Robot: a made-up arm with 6 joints. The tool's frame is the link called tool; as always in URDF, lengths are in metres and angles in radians. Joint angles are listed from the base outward. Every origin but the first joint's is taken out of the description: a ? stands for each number. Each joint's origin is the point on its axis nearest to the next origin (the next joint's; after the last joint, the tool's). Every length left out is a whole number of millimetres.
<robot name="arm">
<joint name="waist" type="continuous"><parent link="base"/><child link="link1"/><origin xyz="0.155 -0.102 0.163" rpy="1.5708 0 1.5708"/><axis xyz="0 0 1"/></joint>
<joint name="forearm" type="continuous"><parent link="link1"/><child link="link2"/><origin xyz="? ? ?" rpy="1.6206 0.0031 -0.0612"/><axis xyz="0 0 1"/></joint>
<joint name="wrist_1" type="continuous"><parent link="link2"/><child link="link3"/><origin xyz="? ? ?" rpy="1.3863 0.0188 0.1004"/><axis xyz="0 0 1"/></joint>
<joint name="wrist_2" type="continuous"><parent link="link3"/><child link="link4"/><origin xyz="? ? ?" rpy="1.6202 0.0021 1.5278"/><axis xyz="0 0 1"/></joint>
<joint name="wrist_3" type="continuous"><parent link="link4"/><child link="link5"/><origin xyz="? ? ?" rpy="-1.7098 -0.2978 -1.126"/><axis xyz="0 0 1"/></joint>
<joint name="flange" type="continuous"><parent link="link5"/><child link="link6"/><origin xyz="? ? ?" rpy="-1.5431 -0.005 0.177"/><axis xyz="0 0 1"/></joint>
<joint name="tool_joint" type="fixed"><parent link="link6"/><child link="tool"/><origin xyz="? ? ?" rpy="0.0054 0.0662 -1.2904"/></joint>
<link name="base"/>
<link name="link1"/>
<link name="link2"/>
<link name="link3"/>
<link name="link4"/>
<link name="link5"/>
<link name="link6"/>
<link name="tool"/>
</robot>
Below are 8 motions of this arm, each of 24 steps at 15 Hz.
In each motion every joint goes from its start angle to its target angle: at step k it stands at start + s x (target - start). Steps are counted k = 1, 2, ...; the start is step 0. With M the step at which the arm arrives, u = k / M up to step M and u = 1 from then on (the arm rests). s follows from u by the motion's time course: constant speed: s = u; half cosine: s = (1 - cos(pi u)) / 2; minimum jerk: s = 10 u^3 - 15 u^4 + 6 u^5.
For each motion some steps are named. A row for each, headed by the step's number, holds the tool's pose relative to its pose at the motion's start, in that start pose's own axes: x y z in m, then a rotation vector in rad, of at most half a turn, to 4 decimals.
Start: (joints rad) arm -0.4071 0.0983 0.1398 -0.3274 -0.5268 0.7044
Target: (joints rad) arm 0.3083 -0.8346 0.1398 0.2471 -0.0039 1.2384
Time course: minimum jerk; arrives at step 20
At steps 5, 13, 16, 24:
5: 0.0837 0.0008 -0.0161 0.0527 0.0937 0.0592
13: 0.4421 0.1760 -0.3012 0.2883 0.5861 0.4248
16: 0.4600 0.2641 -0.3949 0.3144 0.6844 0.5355
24: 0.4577 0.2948 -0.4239 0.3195 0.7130 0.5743

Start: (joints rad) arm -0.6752 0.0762 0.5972 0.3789 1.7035 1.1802
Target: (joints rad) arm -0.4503 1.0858 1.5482 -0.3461 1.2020 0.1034
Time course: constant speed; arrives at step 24
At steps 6, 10, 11, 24:
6: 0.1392 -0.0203 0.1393 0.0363 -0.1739 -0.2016
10: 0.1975 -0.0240 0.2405 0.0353 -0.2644 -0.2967
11: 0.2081 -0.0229 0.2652 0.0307 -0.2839 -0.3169
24: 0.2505 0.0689 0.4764 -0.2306 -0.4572 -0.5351

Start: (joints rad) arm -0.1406 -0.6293 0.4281 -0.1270 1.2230 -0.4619
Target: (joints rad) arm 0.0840 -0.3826 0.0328 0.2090 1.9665 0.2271
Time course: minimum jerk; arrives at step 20
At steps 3, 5, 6, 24:
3: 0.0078 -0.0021 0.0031 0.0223 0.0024 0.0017
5: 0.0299 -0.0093 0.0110 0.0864 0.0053 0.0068
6: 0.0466 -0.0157 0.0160 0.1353 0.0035 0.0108
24: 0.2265 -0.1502 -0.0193 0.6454 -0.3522 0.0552

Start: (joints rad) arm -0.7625 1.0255 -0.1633 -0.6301 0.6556 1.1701
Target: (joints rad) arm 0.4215 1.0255 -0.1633 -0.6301 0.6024 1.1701
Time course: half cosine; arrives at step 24
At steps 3, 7, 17, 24:
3: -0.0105 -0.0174 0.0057 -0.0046 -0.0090 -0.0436
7: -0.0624 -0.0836 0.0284 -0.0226 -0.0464 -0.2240
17: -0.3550 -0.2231 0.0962 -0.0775 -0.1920 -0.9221
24: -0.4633 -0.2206 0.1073 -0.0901 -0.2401 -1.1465

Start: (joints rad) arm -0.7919 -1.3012 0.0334 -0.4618 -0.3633 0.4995
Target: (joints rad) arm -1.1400 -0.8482 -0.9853 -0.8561 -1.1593 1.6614
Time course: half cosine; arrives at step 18
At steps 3, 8, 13, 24:
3: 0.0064 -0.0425 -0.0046 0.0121 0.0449 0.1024
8: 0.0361 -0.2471 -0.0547 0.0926 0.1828 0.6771
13: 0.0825 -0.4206 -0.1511 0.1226 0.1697 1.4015
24: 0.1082 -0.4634 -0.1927 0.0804 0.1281 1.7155

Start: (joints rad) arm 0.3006 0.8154 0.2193 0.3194 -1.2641 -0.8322
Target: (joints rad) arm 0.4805 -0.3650 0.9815 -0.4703 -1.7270 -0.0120
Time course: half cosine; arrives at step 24
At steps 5, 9, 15, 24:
5: -0.0865 0.0051 -0.0180 -0.0266 -0.1497 -0.0106
9: -0.2555 0.0327 -0.0868 -0.1288 -0.4614 -0.0273
15: -0.4993 0.1085 -0.3286 -0.4730 -1.0466 -0.0717
24: -0.5777 0.1411 -0.5884 -0.8445 -1.4847 -0.1670

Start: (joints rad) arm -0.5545 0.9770 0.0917 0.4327 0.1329 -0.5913
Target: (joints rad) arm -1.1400 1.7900 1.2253 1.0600 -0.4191 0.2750
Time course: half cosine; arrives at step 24
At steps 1, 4, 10, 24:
1: -0.0007 -0.0038 0.0043 0.0049 -0.0003 0.0030
4: -0.0083 -0.0622 0.0651 0.0759 -0.0031 0.0446
10: 0.0367 -0.3986 0.2824 0.4040 0.0419 0.2035
24: 0.4665 -1.0546 0.2296 1.0225 0.4540 0.4611

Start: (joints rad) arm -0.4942 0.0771 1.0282 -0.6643 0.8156 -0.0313
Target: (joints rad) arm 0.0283 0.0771 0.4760 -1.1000 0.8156 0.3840
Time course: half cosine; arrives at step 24
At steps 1, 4, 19, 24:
1: 0.0016 -0.0018 0.0003 0.0022 0.0036 -0.0001
4: 0.0250 -0.0283 0.0037 0.0358 0.0557 -0.0011
19: 0.1884 -0.4559 -0.0824 0.7173 0.4946 -0.0215
24: 0.1842 -0.5104 -0.1090 0.8233 0.5080 -0.0296

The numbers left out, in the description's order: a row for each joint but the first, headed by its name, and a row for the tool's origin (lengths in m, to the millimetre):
forearm: 0.045 0.076 0
wrist_1: -0.046 0.307 0
wrist_2: -0.38 0.302 0
wrist_3: -0.004 -0.147 0
flange: 0.003 0.104 0
tool: 0.028 0.109 0

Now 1 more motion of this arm.
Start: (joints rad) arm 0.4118 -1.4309 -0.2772 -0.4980 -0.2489 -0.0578
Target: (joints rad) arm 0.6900 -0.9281 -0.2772 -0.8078 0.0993 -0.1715
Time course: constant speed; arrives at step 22
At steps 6, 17, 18, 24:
6: -0.0906 -0.0643 0.0333 0.1901 -0.1097 0.1582
17: -0.2120 -0.2222 0.0522 0.5560 -0.2510 0.4608
18: -0.2195 -0.2382 0.0513 0.5900 -0.2600 0.4890
24: -0.2433 -0.3036 0.0435 0.7269 -0.2900 0.6027

